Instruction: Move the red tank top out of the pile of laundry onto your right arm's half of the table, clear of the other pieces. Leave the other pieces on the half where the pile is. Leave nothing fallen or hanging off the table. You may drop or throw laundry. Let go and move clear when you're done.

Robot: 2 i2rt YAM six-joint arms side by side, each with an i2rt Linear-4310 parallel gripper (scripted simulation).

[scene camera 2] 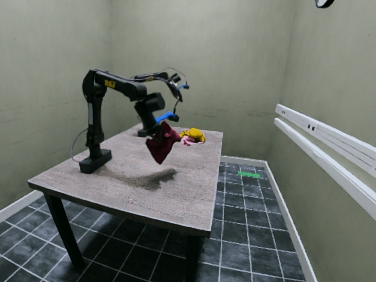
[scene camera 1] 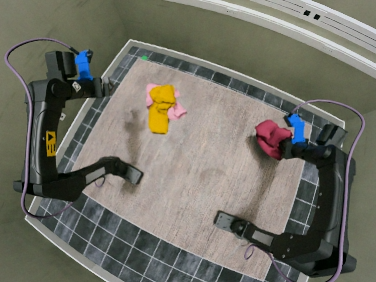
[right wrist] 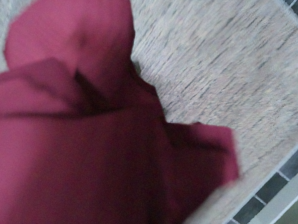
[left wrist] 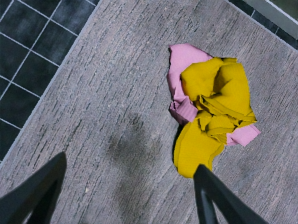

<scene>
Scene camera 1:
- left gripper: 104, 87
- right gripper: 279, 143
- yellow piece: 163, 97
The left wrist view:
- left gripper: 134, 164
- yellow piece: 219, 88
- pink piece: 183, 110
</scene>
